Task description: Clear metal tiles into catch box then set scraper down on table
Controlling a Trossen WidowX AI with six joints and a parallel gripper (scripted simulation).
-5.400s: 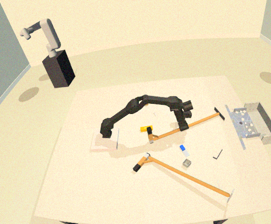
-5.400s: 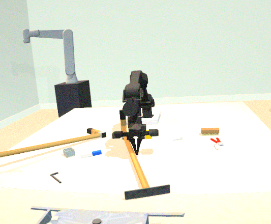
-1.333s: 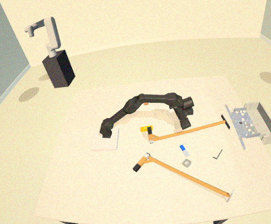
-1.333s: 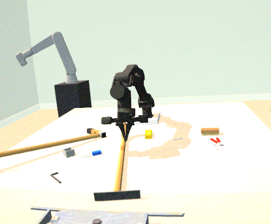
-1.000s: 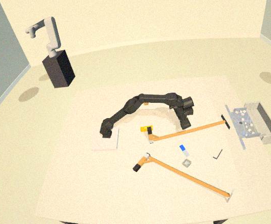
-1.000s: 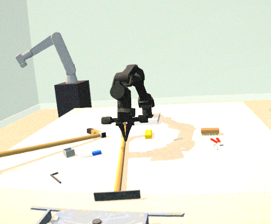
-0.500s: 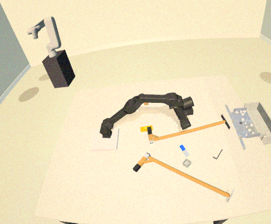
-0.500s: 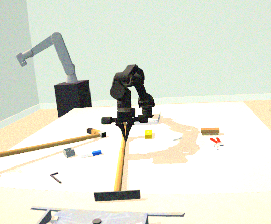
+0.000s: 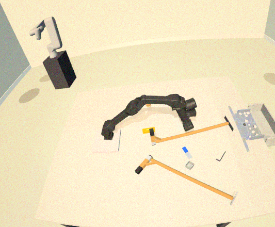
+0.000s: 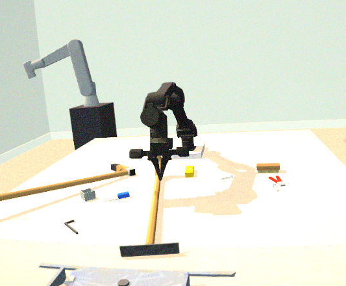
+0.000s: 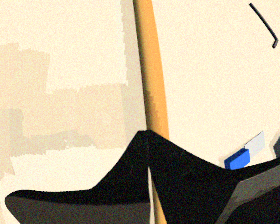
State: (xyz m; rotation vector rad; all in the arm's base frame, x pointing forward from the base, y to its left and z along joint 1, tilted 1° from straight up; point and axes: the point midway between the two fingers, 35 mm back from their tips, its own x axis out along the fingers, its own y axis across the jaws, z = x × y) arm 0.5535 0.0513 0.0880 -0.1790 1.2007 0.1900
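Right now the long scraper is 30 mm ahead of my gripper tip, 10 mm to the right of it and 10 mm below it. From my gripper tip the other things lie so: yellow block (290 mm behind, 30 mm to the left, 60 mm below); blue marker (20 mm behind, 170 mm to the right, 70 mm below); small grey box (270 mm to the right, 70 mm below).
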